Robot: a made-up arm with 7 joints.
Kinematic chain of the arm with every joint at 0, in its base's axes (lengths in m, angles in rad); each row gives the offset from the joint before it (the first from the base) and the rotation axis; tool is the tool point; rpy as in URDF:
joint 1: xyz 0 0 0.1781 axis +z
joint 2: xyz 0 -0.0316 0.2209 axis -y
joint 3: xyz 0 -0.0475 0.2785 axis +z
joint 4: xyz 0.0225 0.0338 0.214 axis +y
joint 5: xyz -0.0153 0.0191 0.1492 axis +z
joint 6: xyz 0 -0.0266 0.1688 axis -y
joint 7: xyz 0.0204 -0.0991 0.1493 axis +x
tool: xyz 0 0 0 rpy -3.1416 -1.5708 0
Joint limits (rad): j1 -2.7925..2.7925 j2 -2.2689..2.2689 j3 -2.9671..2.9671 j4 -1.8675..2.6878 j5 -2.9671..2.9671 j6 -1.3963..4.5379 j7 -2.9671..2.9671
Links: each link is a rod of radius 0.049 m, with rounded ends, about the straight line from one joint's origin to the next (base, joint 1, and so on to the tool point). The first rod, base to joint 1, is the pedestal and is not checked.
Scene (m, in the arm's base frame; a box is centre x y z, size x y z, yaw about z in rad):
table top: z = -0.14
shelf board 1: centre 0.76 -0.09 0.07 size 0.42 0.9 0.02 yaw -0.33
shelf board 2: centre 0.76 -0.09 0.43 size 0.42 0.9 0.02 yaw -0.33
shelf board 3: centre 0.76 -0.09 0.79 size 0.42 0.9 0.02 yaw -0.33
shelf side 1: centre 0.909 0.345 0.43 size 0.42 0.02 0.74 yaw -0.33
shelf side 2: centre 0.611 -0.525 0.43 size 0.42 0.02 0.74 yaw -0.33
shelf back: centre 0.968 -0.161 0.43 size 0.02 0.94 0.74 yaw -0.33
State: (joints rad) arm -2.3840 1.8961 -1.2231 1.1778 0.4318 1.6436 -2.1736
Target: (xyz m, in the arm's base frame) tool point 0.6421 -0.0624 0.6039
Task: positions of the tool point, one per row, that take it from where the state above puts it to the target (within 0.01 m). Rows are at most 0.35 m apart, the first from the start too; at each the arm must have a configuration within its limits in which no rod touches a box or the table.
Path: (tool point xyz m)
1: -0.0083 0.7988 0.3897
2: -0.2446 0.7074 0.6208
3: -0.4077 0.4801 0.8164
4: -0.4327 0.1820 0.9497
5: -0.3059 -0.0925 1.0046
6: -0.0733 -0.2581 0.9792
7: 0.1790 -0.2745 0.8866
8: 0.3618 -0.1617 0.7515
9: 0.4213 0.0132 0.6039
10: 0.5371 -0.0133 0.6112
11: 0.6421 -0.0624 0.6039

